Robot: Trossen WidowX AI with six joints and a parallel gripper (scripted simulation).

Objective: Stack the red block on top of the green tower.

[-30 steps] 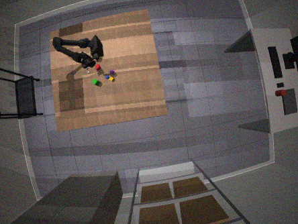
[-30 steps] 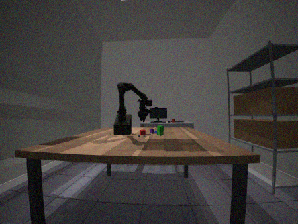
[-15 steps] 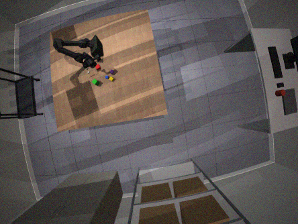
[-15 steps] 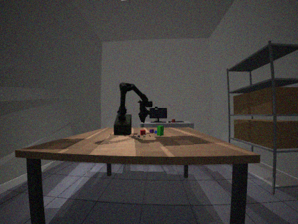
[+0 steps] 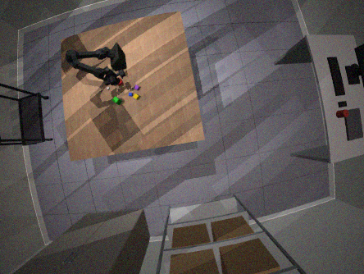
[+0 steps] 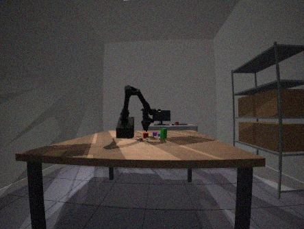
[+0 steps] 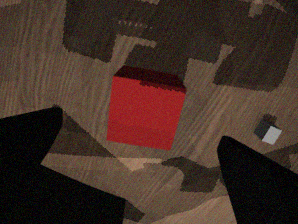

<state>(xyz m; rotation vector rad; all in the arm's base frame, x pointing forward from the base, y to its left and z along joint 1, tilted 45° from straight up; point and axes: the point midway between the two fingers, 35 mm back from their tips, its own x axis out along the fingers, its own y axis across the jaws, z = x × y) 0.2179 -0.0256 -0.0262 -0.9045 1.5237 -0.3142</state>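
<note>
My gripper tip is now 40 mm above the red block. Also, from my gripper tip: blue block (130 mm ahead, 90 mm to the left, 50 mm below); then purple block (70 mm ahead, 160 mm to the left, 50 mm below); then yellow block (160 mm ahead, 150 mm to the left, 50 mm below).
</note>
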